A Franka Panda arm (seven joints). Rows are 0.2 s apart.
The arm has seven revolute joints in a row. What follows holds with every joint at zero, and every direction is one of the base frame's.
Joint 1 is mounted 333 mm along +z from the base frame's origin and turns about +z.
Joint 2 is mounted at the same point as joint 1 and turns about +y.
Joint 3 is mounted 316 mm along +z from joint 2 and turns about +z.
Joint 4 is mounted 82.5 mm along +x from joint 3 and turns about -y.
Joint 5 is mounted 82.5 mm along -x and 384 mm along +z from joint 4 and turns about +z.
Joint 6 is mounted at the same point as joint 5 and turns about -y.
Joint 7 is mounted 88 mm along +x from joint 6 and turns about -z.
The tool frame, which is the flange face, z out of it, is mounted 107 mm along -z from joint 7; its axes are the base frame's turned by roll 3.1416, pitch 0 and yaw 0 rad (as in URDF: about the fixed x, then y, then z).
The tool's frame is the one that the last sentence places.
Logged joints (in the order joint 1, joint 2, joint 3, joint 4, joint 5, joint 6, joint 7), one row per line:
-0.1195 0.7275 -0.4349 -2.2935 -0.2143 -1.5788 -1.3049
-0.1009 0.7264 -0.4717 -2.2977 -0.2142 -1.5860 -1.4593
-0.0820 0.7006 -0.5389 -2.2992 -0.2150 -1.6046 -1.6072
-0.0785 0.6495 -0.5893 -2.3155 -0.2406 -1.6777 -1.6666
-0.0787 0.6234 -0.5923 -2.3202 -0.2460 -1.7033 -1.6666
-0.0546 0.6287 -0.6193 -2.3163 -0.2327 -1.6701 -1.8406
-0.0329 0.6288 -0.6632 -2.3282 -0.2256 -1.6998 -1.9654
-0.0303 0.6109 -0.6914 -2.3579 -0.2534 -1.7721 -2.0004
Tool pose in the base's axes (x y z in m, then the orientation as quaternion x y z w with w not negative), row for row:
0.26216 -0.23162 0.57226 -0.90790 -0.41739 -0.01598 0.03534
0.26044 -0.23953 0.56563 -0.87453 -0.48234 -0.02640 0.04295
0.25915 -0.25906 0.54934 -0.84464 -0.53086 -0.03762 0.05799
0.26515 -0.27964 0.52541 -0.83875 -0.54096 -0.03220 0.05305
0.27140 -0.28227 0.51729 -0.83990 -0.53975 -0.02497 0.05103
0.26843 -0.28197 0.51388 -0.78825 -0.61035 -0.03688 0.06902
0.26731 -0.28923 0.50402 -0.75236 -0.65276 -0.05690 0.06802
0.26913 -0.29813 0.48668 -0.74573 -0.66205 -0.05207 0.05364
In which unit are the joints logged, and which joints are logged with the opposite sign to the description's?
The joints are logged in radians. Opposite sign: joint 2, joint 6.
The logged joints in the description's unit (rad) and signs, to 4 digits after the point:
-0.1195 -0.7275 -0.4349 -2.2935 -0.2143 1.5788 -1.3049
-0.1009 -0.7264 -0.4717 -2.2977 -0.2142 1.5860 -1.4593
-0.0820 -0.7006 -0.5389 -2.2992 -0.2150 1.6046 -1.6072
-0.0785 -0.6495 -0.5893 -2.3155 -0.2406 1.6777 -1.6666
-0.0787 -0.6234 -0.5923 -2.3202 -0.2460 1.7033 -1.6666
-0.0546 -0.6287 -0.6193 -2.3163 -0.2327 1.6701 -1.8406
-0.0329 -0.6288 -0.6632 -2.3282 -0.2256 1.6998 -1.9654
-0.0303 -0.6109 -0.6914 -2.3579 -0.2534 1.7721 -2.0004

